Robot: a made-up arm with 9 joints.
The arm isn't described. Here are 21 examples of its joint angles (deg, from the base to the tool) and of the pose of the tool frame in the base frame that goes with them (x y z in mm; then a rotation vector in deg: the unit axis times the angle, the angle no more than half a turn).
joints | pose
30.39 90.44 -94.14 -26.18 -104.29 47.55 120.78 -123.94 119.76 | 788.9 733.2 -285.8 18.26 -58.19 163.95
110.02 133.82 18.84 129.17 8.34 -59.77 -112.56 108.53 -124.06 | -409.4 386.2 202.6 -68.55 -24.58 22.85
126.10 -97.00 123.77 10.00 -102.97 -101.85 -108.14 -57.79 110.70 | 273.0 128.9 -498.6 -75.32 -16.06 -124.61
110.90 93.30 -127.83 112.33 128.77 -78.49 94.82 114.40 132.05 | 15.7 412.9 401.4 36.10 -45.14 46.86
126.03 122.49 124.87 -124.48 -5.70 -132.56 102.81 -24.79 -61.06 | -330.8 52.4 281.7 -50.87 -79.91 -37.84
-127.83 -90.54 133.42 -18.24 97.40 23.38 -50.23 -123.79 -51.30 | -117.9 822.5 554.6 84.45 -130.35 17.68
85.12 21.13 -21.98 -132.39 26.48 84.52 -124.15 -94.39 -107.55 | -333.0 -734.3 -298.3 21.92 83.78 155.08
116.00 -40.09 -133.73 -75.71 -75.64 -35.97 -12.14 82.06 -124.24 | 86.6 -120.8 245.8 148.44 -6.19 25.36
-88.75 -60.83 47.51 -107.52 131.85 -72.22 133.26 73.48 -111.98 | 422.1 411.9 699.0 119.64 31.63 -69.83
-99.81 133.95 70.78 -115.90 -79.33 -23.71 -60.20 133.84 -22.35 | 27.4 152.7 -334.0 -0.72 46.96 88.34
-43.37 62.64 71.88 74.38 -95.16 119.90 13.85 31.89 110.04 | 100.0 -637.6 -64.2 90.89 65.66 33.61
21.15 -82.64 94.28 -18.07 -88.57 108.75 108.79 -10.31 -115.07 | -833.4 490.7 88.6 27.09 7.68 -174.37
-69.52 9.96 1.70 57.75 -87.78 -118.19 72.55 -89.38 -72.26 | 663.3 -516.5 753.8 -119.44 -44.55 57.92
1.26 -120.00 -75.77 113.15 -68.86 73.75 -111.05 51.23 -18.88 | -126.8 461.5 772.5 21.01 -126.07 -117.89
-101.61 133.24 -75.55 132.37 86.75 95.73 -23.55 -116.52 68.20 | 462.4 890.1 -440.2 -29.74 -86.39 33.15
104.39 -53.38 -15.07 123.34 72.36 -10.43 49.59 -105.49 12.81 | -39.1 111.8 39.9 112.69 -71.35 -10.10
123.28 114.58 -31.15 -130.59 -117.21 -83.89 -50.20 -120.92 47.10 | 47.3 858.3 80.7 87.80 -54.31 -36.57
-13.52 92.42 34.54 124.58 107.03 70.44 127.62 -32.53 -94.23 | 1070.1 360.8 601.2 110.03 -35.25 32.89
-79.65 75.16 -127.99 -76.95 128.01 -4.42 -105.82 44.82 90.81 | -52.0 736.1 -273.4 25.03 -93.71 27.48
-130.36 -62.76 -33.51 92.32 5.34 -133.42 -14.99 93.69 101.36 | 170.3 304.1 309.7 13.03 10.95 -114.34
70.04 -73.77 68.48 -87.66 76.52 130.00 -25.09 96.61 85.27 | 345.0 451.2 -3.5 -57.03 -9.07 89.62
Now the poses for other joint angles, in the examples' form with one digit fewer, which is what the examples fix.
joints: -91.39 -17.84 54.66 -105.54 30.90 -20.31 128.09 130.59 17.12
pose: 189 115 534 -147.6 4.1 29.2
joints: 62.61 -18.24 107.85 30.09 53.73 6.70 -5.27 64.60 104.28
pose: -386 -37 232 59.8 110.0 42.8
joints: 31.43 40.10 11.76 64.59 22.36 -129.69 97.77 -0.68 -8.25
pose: 161 -246 371 -99.0 -105.9 -31.1
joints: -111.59 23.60 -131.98 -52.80 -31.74 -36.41 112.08 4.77 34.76
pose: -289 -62 342 -166.2 41.0 37.2
